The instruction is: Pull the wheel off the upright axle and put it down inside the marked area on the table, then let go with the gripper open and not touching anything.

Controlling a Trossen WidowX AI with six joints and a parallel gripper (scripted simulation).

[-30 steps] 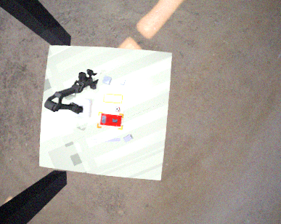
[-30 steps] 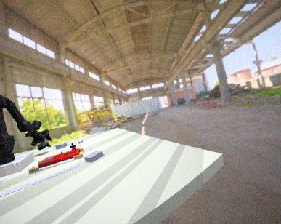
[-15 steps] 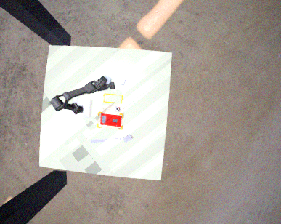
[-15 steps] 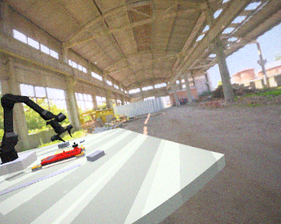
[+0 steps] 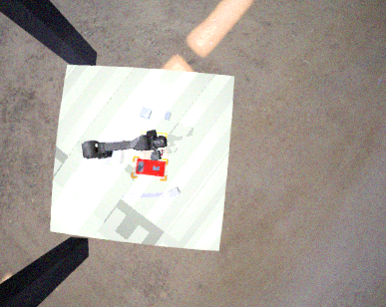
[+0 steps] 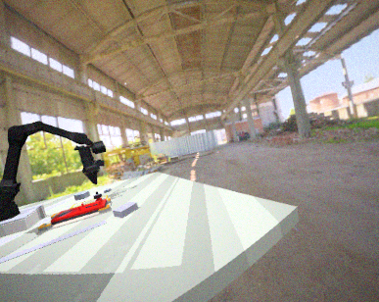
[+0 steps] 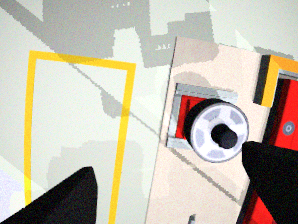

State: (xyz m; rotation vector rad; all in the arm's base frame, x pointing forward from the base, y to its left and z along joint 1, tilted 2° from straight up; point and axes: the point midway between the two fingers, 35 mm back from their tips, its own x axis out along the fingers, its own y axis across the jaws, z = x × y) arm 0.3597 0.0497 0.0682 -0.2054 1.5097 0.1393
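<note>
Now: gripper tip 60 mm above the wheel and 40 mm to the left of it.
</note>
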